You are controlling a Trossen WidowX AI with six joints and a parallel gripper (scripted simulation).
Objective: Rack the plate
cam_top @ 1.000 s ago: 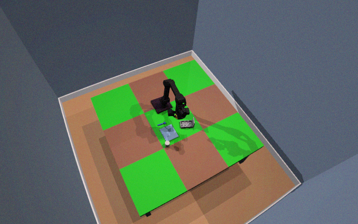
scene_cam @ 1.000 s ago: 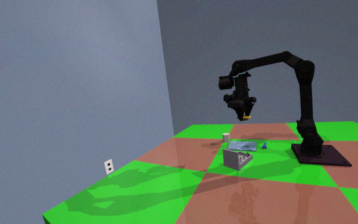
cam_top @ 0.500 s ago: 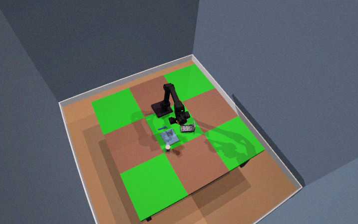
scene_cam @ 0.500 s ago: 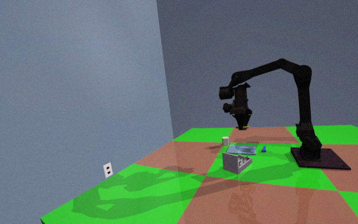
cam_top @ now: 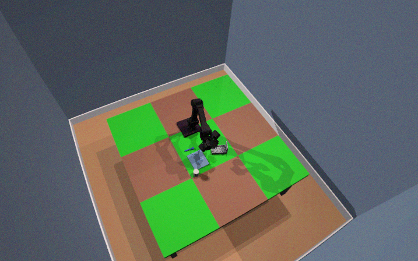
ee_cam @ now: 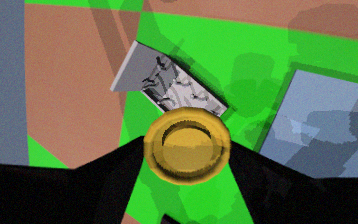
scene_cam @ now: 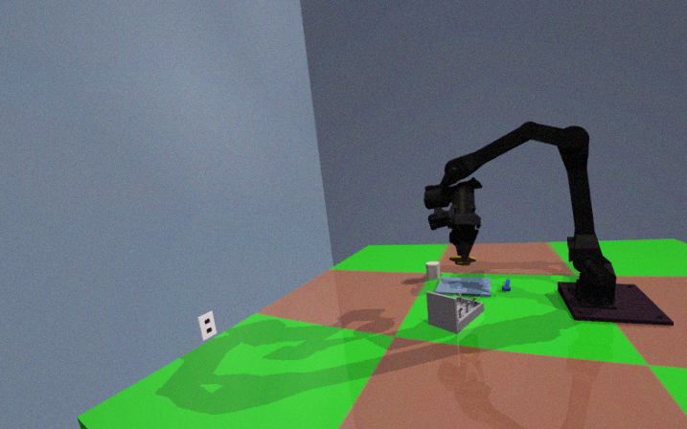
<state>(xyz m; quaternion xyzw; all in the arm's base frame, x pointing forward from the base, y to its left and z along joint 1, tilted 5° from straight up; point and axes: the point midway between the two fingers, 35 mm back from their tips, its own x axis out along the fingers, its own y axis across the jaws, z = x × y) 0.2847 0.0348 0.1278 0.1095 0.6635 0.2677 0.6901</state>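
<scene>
Now: gripper tip 90 mm above the grey dish rack, 60 mm to the right of it and 10 mm short of it. Also, from my gripper tip: yellow plate: 10 mm above; light blue mat: 140 mm to the right, 110 mm below, 20 mm ahead; blue spoon: 160 mm to the right, 110 mm below, 90 mm behind.
</scene>
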